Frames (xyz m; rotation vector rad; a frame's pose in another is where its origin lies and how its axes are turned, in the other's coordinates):
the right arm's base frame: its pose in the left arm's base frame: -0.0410 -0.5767 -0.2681 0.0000 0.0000 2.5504
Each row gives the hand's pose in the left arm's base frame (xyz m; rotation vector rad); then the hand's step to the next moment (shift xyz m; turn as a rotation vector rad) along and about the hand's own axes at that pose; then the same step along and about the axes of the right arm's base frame.
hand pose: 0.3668 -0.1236 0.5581 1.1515 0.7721 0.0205
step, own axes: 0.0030 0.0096 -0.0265 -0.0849 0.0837 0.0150
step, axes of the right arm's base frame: 0.0225 -0.0172 0.0014 0.0155 0.0211 0.1173
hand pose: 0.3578 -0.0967 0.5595 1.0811 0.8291 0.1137
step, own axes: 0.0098 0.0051 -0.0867 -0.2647 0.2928 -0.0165
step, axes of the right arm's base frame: 0.0790 -0.0322 -0.0192 0.1089 0.0317 0.3784
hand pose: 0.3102 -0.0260 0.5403 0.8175 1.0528 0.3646
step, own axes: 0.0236 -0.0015 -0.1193 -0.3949 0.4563 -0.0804
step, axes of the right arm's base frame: 0.1130 -0.0007 -0.0449 0.2214 0.0433 0.5654
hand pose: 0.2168 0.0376 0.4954 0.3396 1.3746 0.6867
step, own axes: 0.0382 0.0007 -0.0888 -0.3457 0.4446 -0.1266
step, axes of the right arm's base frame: 0.0755 0.0391 -0.0460 0.2623 0.0536 0.5114
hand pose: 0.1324 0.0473 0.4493 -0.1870 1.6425 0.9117
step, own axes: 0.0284 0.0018 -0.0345 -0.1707 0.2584 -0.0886
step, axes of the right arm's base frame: 0.0235 0.0293 -0.0242 0.1699 0.0420 0.2704
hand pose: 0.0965 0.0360 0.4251 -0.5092 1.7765 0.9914
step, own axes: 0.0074 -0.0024 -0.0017 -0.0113 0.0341 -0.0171
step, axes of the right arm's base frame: 0.0008 0.0030 -0.0074 0.0270 0.0125 0.0264
